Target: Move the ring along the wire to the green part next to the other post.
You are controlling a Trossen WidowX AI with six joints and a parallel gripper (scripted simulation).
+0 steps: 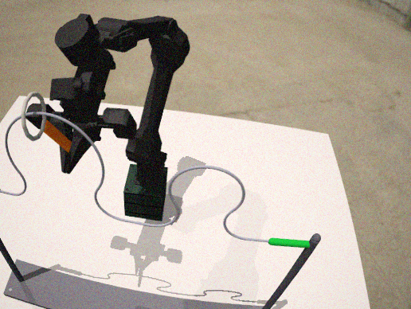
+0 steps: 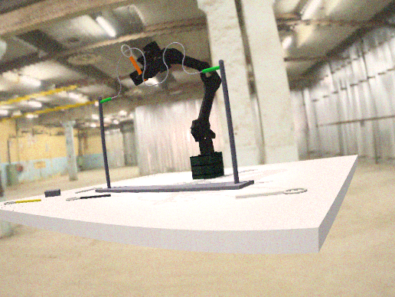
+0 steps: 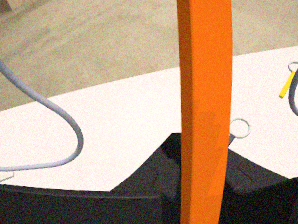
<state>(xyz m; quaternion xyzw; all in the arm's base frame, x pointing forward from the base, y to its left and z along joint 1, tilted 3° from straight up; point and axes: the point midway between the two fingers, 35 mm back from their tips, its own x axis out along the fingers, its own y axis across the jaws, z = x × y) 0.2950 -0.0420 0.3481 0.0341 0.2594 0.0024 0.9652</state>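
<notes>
Now: the orange-handled ring 10 mm ahead of my gripper tip, 10 mm to the right of it and 90 mm above it. From my gripper tip the other things lie so: grey block (220 mm ahead, 420 mm to the right, 420 mm below); then pale ring tool (160 mm ahead, 600 mm to the left, 420 mm below); then yellow-handled ring tool (430 mm ahead, 350 mm to the right, 420 mm below).
</notes>
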